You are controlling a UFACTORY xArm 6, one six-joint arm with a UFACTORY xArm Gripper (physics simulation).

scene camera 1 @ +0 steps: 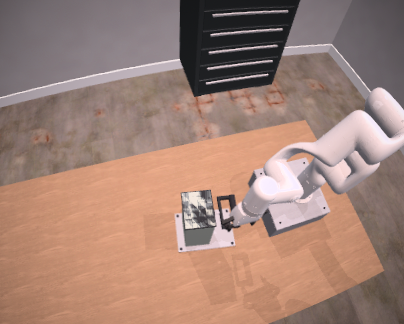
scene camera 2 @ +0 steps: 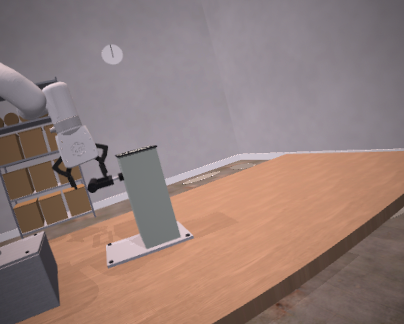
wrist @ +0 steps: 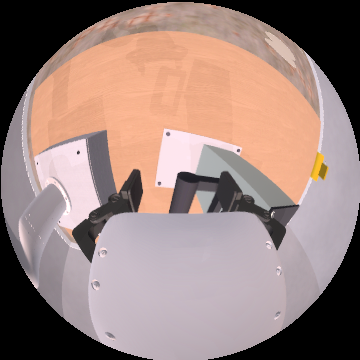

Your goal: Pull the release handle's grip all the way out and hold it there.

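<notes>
The release handle is a black rectangular loop (scene camera 1: 233, 202) (scene camera 2: 101, 184) (wrist: 183, 192) on the side of a grey-green post (scene camera 1: 200, 236) (scene camera 2: 152, 205) (wrist: 245, 175), near its top. In scene camera 2, a short rod shows between loop and post. My gripper (scene camera 1: 239, 223) (scene camera 2: 89, 180) (wrist: 180, 181) is wide open and tilted, with its fingertips around the level of the grip. In the wrist view, the grip's outer bar shows between the two fingers, nearer the right one. The right finger covers part of the loop near the post. Whether either finger touches the handle cannot be told.
The post stands on a pale base plate (scene camera 1: 180, 244) (scene camera 2: 120, 253) (wrist: 166, 160) on the wooden table (scene camera 1: 100, 240) (scene camera 2: 310, 215) (wrist: 125, 90). The arm's grey mounting block (scene camera 1: 295, 220) (scene camera 2: 30, 285) (wrist: 100, 165) is beside it. A black drawer cabinet (scene camera 1: 191, 55) stands beyond the table.
</notes>
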